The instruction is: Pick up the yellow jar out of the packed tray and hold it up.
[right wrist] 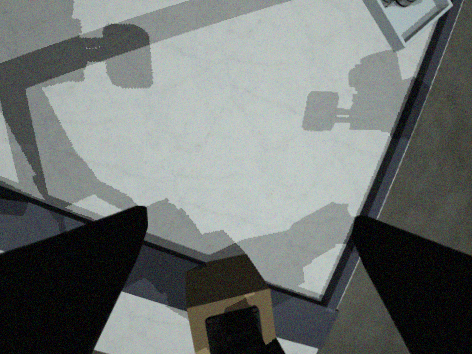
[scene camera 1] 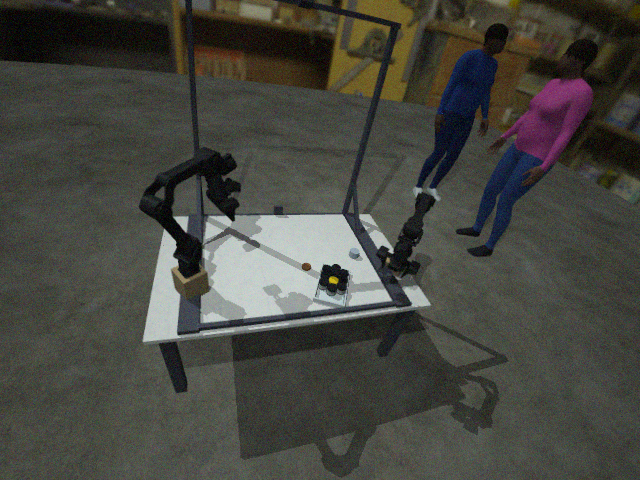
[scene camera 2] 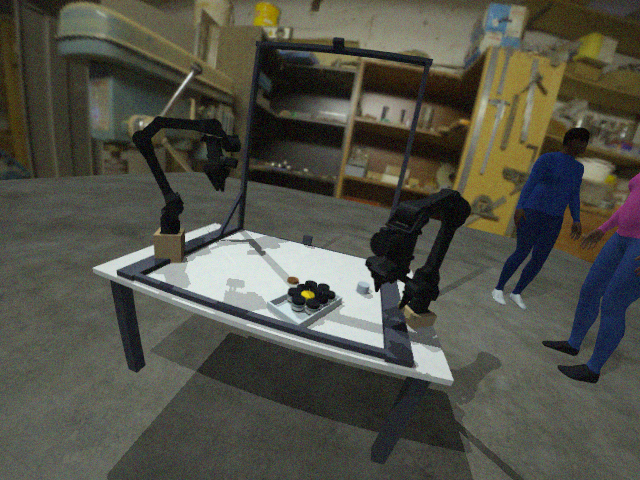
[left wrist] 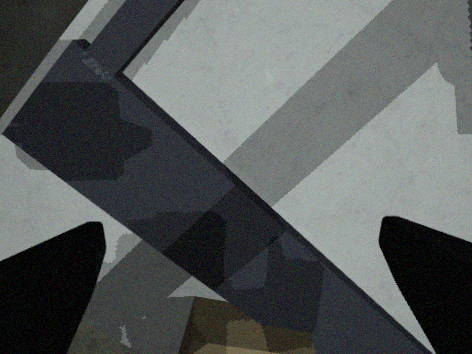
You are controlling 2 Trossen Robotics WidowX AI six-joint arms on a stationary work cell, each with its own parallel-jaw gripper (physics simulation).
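Observation:
The yellow jar stands among several black-topped jars in the tray on the table. Black lids surround its yellow top; its sides are hidden. A corner of the tray shows at the top right of the right wrist view. My left gripper is open and empty above the frame bar, to the right of the tray in both scene views. My right gripper is open and empty, high above the table, well left of the tray.
An orange-brown disc lies behind and left of the jars. A pale blue cylinder stands behind and right of them. Dark frame bars edge the white table, with uprights at the back. Two people stand beyond its right side.

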